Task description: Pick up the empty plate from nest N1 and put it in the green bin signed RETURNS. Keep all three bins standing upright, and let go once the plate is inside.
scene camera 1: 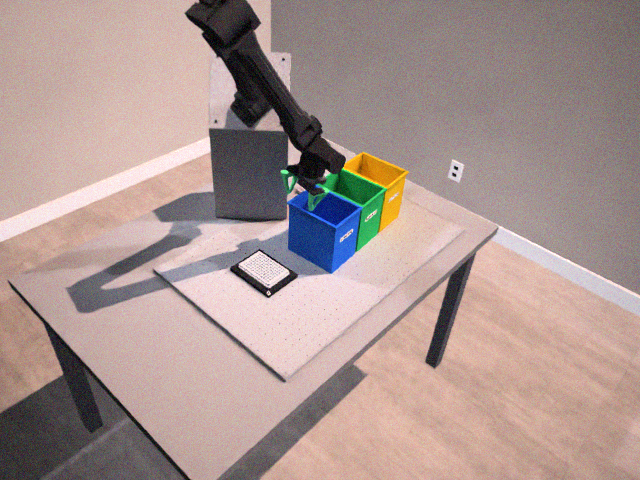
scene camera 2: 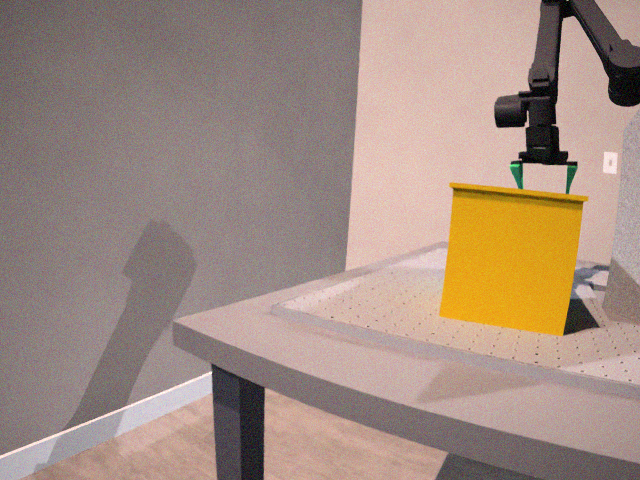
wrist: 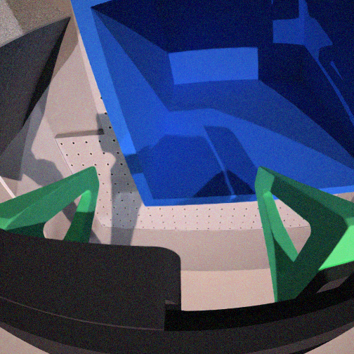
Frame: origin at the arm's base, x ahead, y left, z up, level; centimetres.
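Seen in the pictures: gripper, fingertip midpoint: [scene camera 1: 299, 202]; arm's base, origin of the base link: [scene camera 1: 254, 104].
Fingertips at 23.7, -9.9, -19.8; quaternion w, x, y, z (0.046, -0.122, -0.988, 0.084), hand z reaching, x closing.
Pixels of each thing's top centre, then the offset from my fingertips to it, as dx, dy, dz. "pt": a spot on its surface instead. Level surfaces: height alone.
- white plate, middle of its top: [scene camera 1: 263, 267] -1.7, -15.3, -15.2
- black nest, middle of its top: [scene camera 1: 263, 270] -1.7, -15.3, -16.4
- green bin, surface spot: [scene camera 1: 368, 232] pt +16.4, +15.3, -13.4
- blue bin, middle of its top: [scene camera 1: 324, 204] +6.7, +3.2, +0.1
- yellow bin, middle of its top: [scene camera 2: 517, 190] [scene camera 1: 374, 169] +9.2, +29.2, +0.1
- pegboard, its level: dz -17.8
- table, its level: dz -19.1
The white plate [scene camera 1: 264, 268] with a grid of small wells lies flat in a black nest [scene camera 1: 248, 281] on the pegboard; the nest's small mark is too blurred to read. It does not show in the wrist view. My gripper [scene camera 1: 300, 200] [scene camera 2: 544, 183] [wrist: 176, 175] is open and empty, pointing down at the blue bin's back left edge. One green finger is over the bin's opening in scene camera 1, the other outside it. The green bin [scene camera 1: 368, 232] stands upright between the blue and yellow bins, its white sign too blurred to read.
The blue bin [scene camera 1: 315, 242] [wrist: 210, 65] stands upright between the nest and the green bin. The yellow bin [scene camera 1: 391, 209] [scene camera 2: 511, 258] stands upright at the row's far end. A tall grey pedestal [scene camera 1: 250, 175] stands behind the pegboard [scene camera 1: 289, 330] on the table [scene camera 1: 155, 351].
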